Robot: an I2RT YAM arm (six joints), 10 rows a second.
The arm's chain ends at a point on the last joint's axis. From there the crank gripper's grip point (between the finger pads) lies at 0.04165 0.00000 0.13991 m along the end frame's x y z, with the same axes.
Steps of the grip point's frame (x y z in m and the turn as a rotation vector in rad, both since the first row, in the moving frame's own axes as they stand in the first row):
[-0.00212 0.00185 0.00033 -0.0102 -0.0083 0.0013]
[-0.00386 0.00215 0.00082 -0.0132 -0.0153 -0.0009]
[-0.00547 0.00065 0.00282 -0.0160 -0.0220 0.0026]
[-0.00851 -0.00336 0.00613 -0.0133 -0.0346 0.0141]
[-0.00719 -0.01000 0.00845 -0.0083 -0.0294 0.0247]
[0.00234 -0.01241 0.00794 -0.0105 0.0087 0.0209]
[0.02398 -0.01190 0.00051 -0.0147 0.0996 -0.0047]
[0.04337 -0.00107 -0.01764 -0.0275 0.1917 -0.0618]
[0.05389 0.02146 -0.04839 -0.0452 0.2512 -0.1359]
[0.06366 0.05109 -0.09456 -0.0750 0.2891 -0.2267]
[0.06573 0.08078 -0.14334 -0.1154 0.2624 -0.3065]
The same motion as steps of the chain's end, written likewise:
[-0.00096 0.00037 0.00000 -0.0102 -0.0083 0.0013]
[-0.00172 0.00034 0.00021 -0.0132 -0.0153 -0.0009]
[-0.00238 -0.00170 0.00196 -0.0160 -0.0220 0.0026]
[-0.00363 -0.00578 0.00479 -0.0133 -0.0346 0.0141]
[-0.00303 -0.01214 0.00730 -0.0083 -0.0294 0.0247]
[0.00115 -0.01476 0.00832 -0.0105 0.0087 0.0209]
[0.01027 -0.01369 0.00536 -0.0147 0.0996 -0.0047]
[0.01746 -0.00140 -0.00713 -0.0275 0.1917 -0.0618]
[0.02049 0.02341 -0.03367 -0.0452 0.2512 -0.1359]
[0.02576 0.05504 -0.07698 -0.0750 0.2891 -0.2267]
[0.03099 0.08366 -0.12779 -0.1154 0.2624 -0.3065]

